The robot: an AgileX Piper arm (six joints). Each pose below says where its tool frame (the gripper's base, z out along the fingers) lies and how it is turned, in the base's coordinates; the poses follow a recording.
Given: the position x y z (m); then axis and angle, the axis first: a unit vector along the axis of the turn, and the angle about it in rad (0 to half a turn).
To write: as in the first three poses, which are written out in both.
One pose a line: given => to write
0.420 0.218 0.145 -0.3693 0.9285 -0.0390 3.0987 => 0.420 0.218 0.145; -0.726 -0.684 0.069; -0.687 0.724 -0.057; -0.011 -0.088 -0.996
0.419 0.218 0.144 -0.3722 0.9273 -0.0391 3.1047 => 0.419 0.218 0.144; -0.722 -0.689 0.063; -0.692 0.720 -0.059; -0.005 -0.086 -0.996
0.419 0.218 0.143 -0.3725 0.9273 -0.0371 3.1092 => 0.419 0.218 0.143; -0.722 -0.689 0.058; -0.692 0.720 -0.057; -0.002 -0.081 -0.997
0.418 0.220 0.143 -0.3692 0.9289 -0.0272 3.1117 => 0.418 0.220 0.143; -0.727 -0.685 0.048; -0.687 0.726 -0.039; -0.008 -0.062 -0.998
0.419 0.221 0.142 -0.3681 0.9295 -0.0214 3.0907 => 0.419 0.221 0.142; -0.728 -0.683 0.063; -0.685 0.728 -0.021; -0.032 -0.058 -0.998
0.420 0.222 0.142 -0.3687 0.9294 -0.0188 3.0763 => 0.420 0.222 0.142; -0.726 -0.683 0.074; -0.686 0.728 -0.011; -0.047 -0.059 -0.997
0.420 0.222 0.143 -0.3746 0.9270 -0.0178 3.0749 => 0.420 0.222 0.143; -0.717 -0.693 0.075; -0.695 0.719 -0.008; -0.048 -0.058 -0.997
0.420 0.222 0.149 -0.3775 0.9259 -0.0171 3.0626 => 0.420 0.222 0.149; -0.712 -0.697 0.086; -0.699 0.715 -0.002; -0.060 -0.061 -0.996
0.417 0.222 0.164 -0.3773 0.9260 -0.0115 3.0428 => 0.417 0.222 0.164; -0.711 -0.696 0.100; -0.698 0.716 0.016; -0.083 -0.058 -0.995
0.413 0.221 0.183 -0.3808 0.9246 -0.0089 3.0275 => 0.413 0.221 0.183; -0.704 -0.701 0.112; -0.703 0.711 0.027; -0.099 -0.060 -0.993
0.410 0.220 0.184 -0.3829 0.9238 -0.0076 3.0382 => 0.410 0.220 0.184; -0.702 -0.705 0.101; -0.706 0.707 0.026; -0.090 -0.054 -0.995
